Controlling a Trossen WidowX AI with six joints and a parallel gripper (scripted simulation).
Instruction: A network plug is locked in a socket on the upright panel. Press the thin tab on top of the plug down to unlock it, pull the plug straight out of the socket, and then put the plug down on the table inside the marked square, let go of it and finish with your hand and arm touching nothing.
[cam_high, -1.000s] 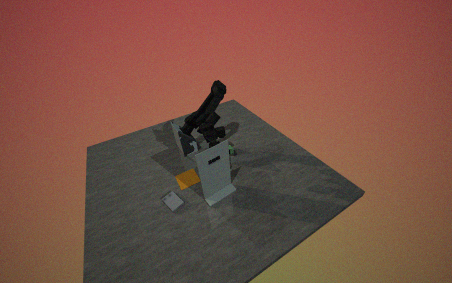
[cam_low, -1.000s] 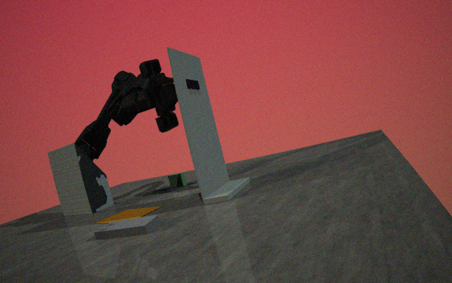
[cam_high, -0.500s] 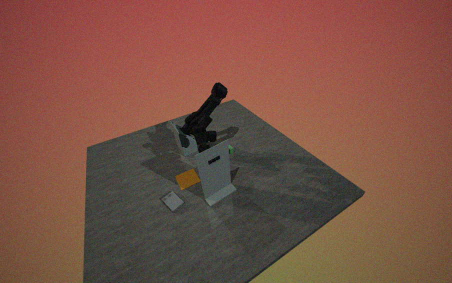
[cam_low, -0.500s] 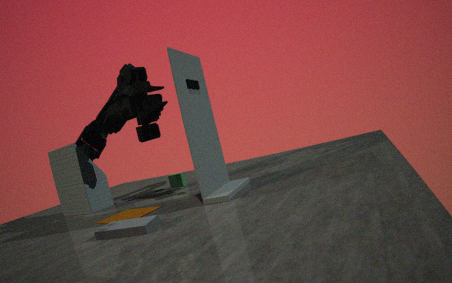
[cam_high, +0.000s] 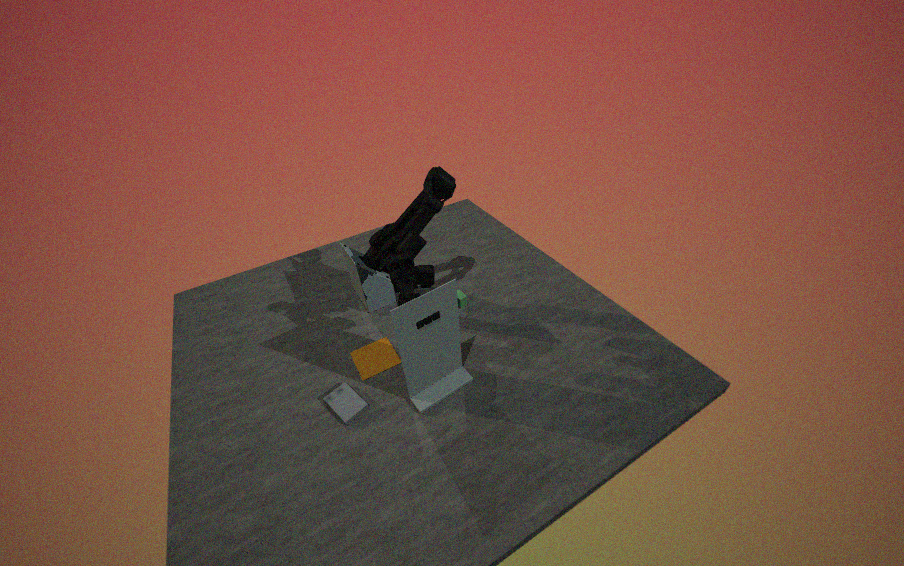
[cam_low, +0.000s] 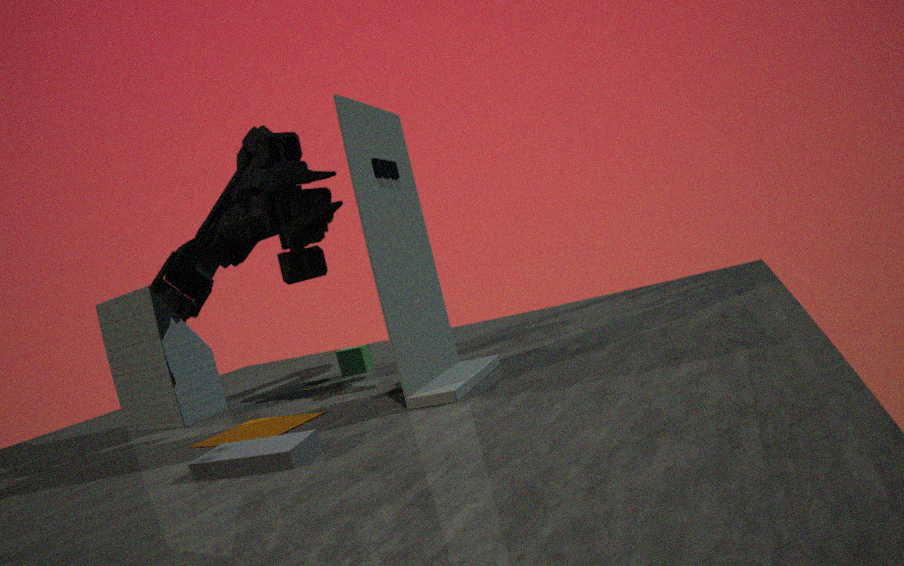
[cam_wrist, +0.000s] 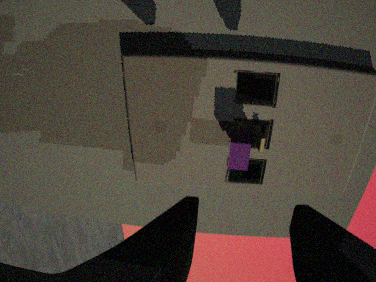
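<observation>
My gripper tip is 5 cm short of the network plug. Also, from my gripper tip: orange marked square: 24 cm below, 13 cm behind, 9 cm to the right; upright grey panel: 10 cm below, 7 cm ahead; flat grey slab: 24 cm below, 23 cm to the right, 4 cm behind.
</observation>
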